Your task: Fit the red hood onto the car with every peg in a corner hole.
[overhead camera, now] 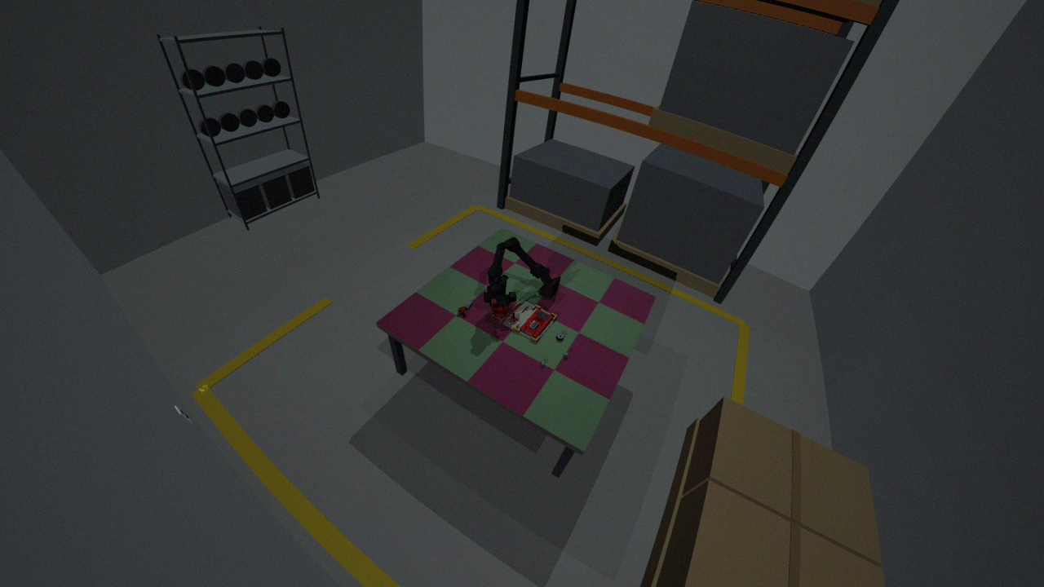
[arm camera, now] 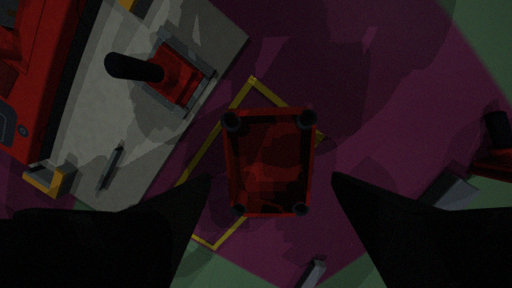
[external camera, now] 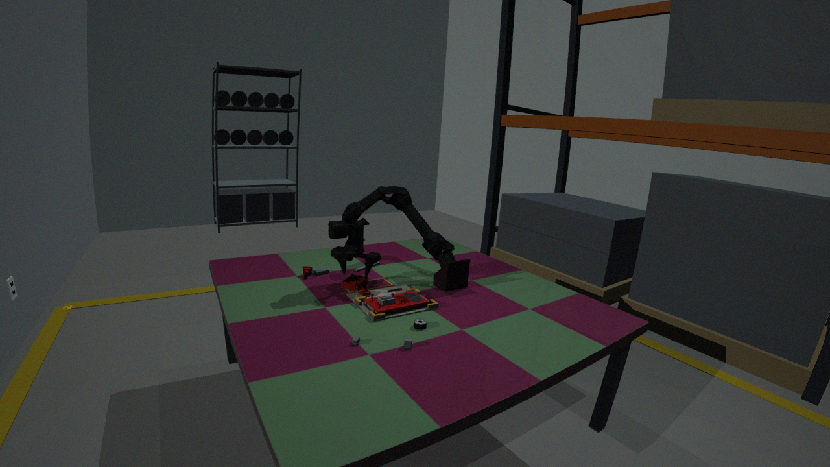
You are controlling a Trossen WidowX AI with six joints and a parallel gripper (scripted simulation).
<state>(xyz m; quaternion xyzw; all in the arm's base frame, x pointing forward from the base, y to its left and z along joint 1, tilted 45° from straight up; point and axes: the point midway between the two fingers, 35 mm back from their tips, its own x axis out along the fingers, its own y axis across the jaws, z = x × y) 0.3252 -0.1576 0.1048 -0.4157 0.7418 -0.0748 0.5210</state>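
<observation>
My gripper tip is 3 cm above the red hood. Also, from my gripper tip: grey engine block 2 cm ahead, 24 cm to the left, 1 cm below; grey bar 16 cm behind, 15 cm to the right, 3 cm below; jig 2 cm behind, 21 cm to the left, 3 cm below.
</observation>
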